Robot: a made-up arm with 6 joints. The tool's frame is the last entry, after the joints.
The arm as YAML. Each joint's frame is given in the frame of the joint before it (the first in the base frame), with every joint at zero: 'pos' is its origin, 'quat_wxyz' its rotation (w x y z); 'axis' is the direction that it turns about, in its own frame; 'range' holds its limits. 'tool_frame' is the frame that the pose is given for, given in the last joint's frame.
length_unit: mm
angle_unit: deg
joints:
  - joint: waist
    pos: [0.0, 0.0, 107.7]
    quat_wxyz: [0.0, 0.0, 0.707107, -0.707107]
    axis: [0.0, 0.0, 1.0]
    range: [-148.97, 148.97]
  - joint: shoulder
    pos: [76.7, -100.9, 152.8]
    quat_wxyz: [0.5, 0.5, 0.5, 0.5]
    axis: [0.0, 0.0, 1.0]
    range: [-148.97, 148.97]
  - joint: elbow
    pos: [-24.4, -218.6, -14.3]
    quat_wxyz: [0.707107, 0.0, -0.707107, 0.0]
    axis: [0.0, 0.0, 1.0]
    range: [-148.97, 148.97]
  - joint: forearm
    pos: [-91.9, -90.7, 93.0]
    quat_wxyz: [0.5, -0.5, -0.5, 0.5]
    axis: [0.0, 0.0, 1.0]
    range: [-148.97, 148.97]
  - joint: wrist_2
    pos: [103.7, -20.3, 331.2]
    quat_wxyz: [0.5, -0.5, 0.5, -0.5]
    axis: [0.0, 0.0, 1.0]
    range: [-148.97, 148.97]
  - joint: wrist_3
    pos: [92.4, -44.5, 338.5]
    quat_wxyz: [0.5, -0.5, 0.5, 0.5]
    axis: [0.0, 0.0, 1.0]
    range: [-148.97, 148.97]
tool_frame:
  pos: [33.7, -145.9, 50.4]
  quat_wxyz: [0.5, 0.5, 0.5, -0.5]
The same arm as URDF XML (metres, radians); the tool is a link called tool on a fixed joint. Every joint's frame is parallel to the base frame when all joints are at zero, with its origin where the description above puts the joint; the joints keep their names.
<robot name="arm">
  <joint name="waist" type="revolute">
    <parent link="base_link"/>
    <child link="link1"/>
    <origin xyz="0 0 0.1077"/>
    <axis xyz="0 -1 0"/>
    <limit lower="-2.6" upper="2.6"/>
  </joint>
  <joint name="shoulder" type="revolute">
    <parent link="link1"/>
    <child link="link2"/>
    <origin xyz="-0.0767 -0.1528 0.1009"/>
    <axis xyz="-1 0 0"/>
    <limit lower="-2.6" upper="2.6"/>
  </joint>
  <joint name="elbow" type="revolute">
    <parent link="link2"/>
    <child link="link3"/>
    <origin xyz="0.0143 0.2186 0.0244"/>
    <axis xyz="0 0 1"/>
    <limit lower="-2.6" upper="2.6"/>
  </joint>
  <joint name="forearm" type="revolute">
    <parent link="link3"/>
    <child link="link4"/>
    <origin xyz="0.0919 0.0907 0.093"/>
    <axis xyz="1 0 0"/>
    <limit lower="-2.6" upper="2.6"/>
  </joint>
  <joint name="wrist_2" type="revolute">
    <parent link="link4"/>
    <child link="link5"/>
    <origin xyz="0.3312 -0.1037 0.0203"/>
    <axis xyz="0 -1 0"/>
    <limit lower="-2.6" upper="2.6"/>
  </joint>
  <joint name="wrist_3" type="revolute">
    <parent link="link5"/>
    <child link="link6"/>
    <origin xyz="0.0445 -0.3385 0.0924"/>
    <axis xyz="-1 0 0"/>
    <limit lower="-2.6" upper="2.6"/>
  </joint>
  <joint name="tool_joint" type="fixed">
    <parent link="link6"/>
    <child link="tool"/>
    <origin xyz="-0.0504 0.0337 0.1459"/>
  </joint>
  <link name="base_link"/>
  <link name="link1"/>
  <link name="link2"/>
  <link name="link3"/>
  <link name="link4"/>
  <link name="link5"/>
  <link name="link6"/>
  <link name="tool"/>
</robot>

